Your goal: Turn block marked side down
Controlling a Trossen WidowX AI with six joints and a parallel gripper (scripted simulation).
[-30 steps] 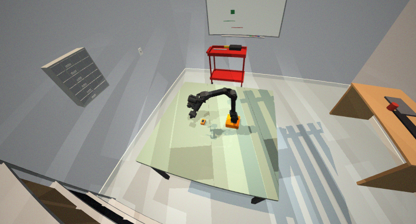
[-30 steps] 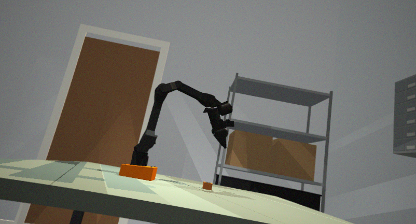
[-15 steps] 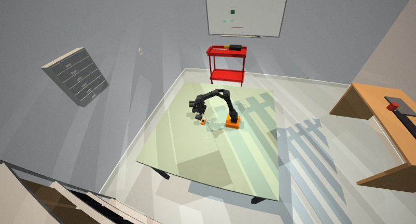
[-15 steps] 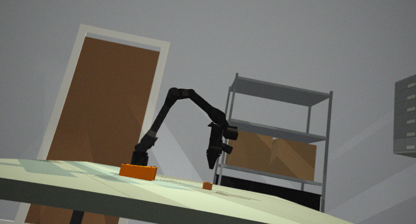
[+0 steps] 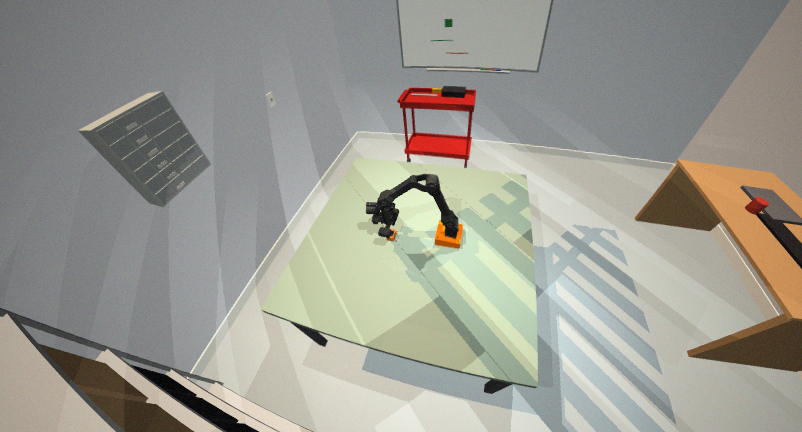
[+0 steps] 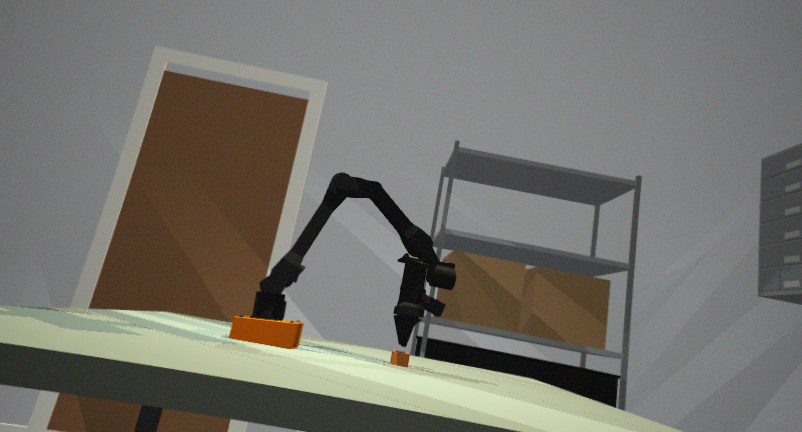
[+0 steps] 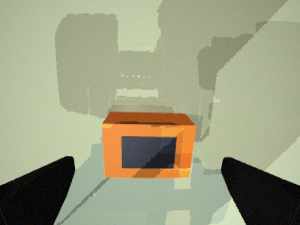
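Right now my gripper tip is 20 mm above the orange block.
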